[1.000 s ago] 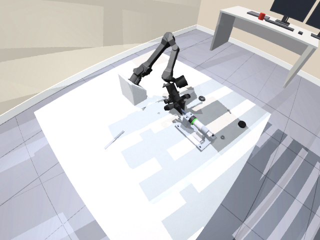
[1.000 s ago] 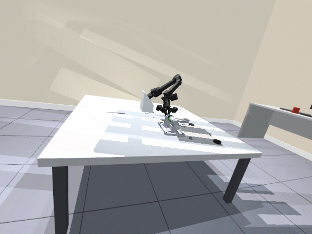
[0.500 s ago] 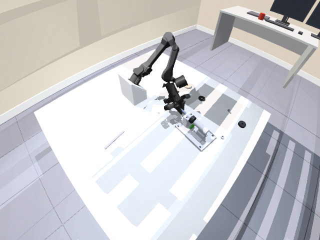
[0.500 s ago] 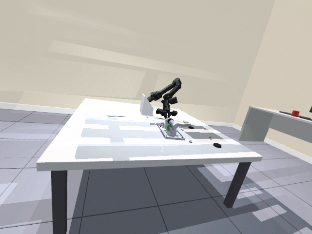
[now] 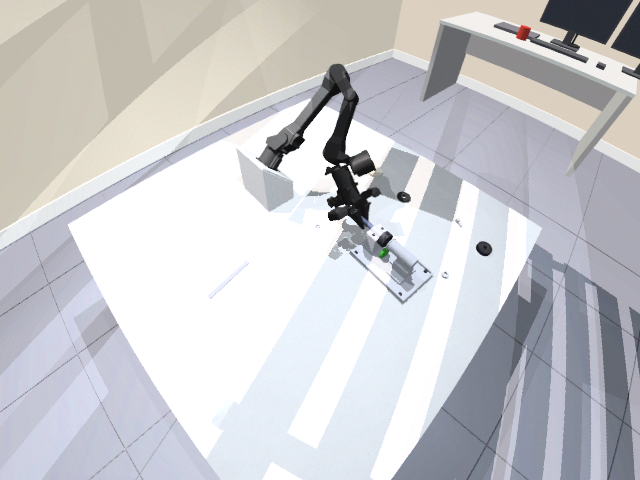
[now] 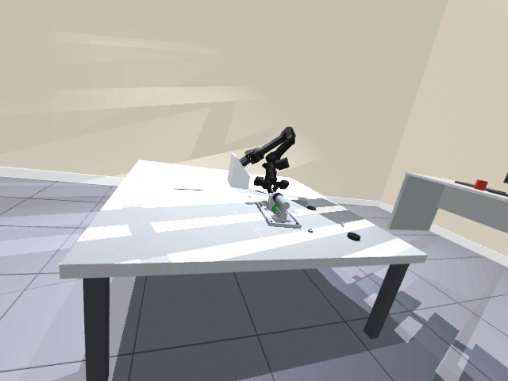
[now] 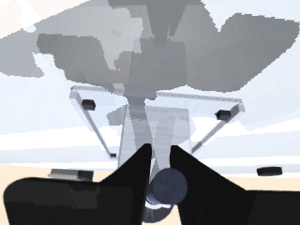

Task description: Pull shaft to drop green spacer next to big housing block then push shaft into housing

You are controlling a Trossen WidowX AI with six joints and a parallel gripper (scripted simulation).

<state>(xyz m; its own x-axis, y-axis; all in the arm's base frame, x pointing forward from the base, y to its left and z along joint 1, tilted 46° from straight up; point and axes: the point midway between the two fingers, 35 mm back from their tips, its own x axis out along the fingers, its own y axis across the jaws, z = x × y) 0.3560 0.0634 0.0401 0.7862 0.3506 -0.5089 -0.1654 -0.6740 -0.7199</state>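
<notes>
Now: gripper tip 3 cm short of the shaft and 2 cm below it. The rest, counted from my gripper tip: green spacer: 10 cm ahead, 3 cm below, 2 cm to the right; then black spacer: 9 cm ahead, 2 cm above, 1 cm to the right; then thin white rod: 40 cm to the right, 21 cm behind, 5 cm below.
</notes>
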